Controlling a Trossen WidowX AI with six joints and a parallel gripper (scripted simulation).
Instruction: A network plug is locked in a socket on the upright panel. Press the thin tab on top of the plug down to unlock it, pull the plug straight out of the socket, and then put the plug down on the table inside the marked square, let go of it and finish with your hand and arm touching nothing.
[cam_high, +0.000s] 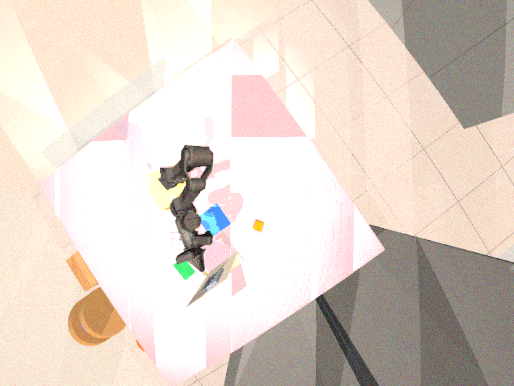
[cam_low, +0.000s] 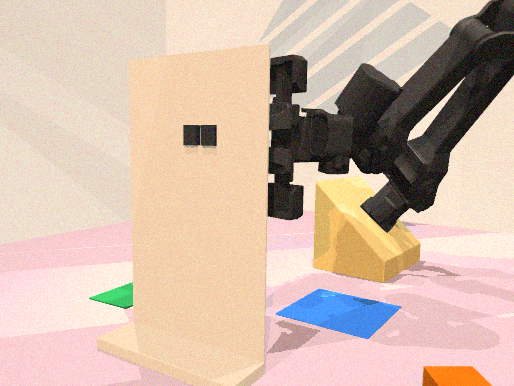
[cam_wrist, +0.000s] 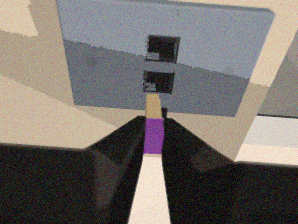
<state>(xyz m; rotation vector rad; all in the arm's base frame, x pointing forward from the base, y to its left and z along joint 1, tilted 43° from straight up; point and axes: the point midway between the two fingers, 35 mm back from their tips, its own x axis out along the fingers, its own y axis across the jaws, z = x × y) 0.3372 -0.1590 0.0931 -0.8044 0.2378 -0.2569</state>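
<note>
Right now the blue square is 13 cm behind my gripper tip, 9 cm to the left of it and 22 cm below it. The rest, counted from my gripper tip: beige panel (6 cm ahead, 8 cm below); then purple plug (right at my gripper tip); then small orange block (2 cm ahead, 24 cm to the left, 20 cm below).
</note>
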